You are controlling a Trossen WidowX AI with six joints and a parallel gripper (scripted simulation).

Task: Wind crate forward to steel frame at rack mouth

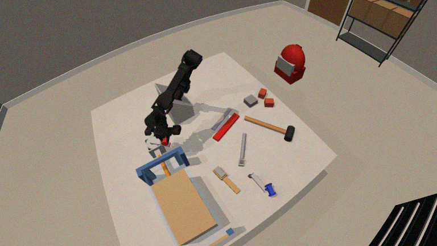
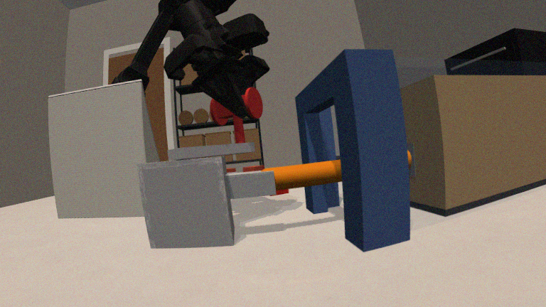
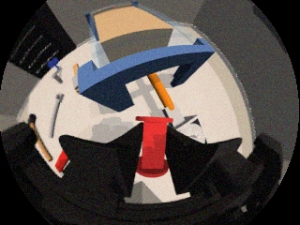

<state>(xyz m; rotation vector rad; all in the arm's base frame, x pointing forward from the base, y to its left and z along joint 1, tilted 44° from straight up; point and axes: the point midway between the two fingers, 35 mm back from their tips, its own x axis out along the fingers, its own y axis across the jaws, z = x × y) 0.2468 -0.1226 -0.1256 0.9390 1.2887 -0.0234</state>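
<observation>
Now: gripper tip 40 mm past the red-knobbed crank, 20 mm to the left of it and 30 mm above it. From my gripper tip the other things lie so: grey winch (100 mm behind, 80 mm to the right, 100 mm below); red knob (20 mm behind, 10 mm to the left); blue steel frame (80 mm ahead, 70 mm to the right, 30 mm below).
</observation>
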